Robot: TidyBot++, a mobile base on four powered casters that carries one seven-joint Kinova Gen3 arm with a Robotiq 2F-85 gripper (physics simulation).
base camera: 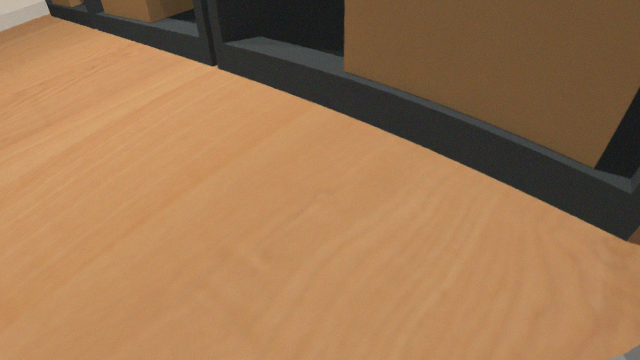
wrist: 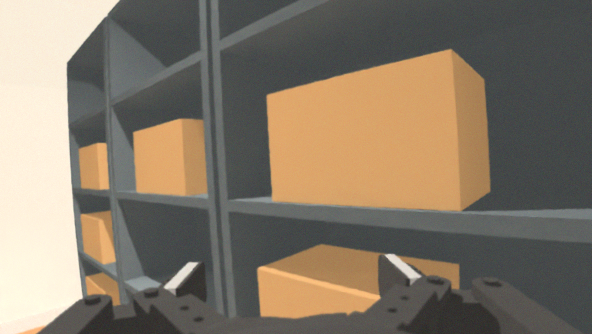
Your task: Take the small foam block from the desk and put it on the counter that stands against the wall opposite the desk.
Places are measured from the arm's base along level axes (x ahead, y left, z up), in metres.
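Pixels of known places: gripper, fingertip midpoint: (wrist: 292,278).
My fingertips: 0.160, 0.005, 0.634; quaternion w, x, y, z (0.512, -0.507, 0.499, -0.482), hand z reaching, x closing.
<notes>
Ahead of a thing's pixels: the offset from my fingertips to its top centre, as dx, dy, dz. "spot": to the spot under its first point.
My gripper (wrist: 292,278) is open, its two fingers wide apart at the bottom of the wrist view, with nothing held between them. It points toward a dark grey shelf unit. The small foam block, the desk and the counter do not show in the base camera view or in the wrist view.
The shelf unit (base camera: 350,107) (wrist: 216,150) runs across both views and recedes to the left. It holds several tan boxes, among them a large box @[spot: +0.378, -0.242, -0.871] (base camera: 475,65) on its bottom shelf and another box @[+0.609, -0.198, +0.230] (wrist: 365,145) higher up. A pale wall (wrist: 32,175) stands at the left.
</notes>
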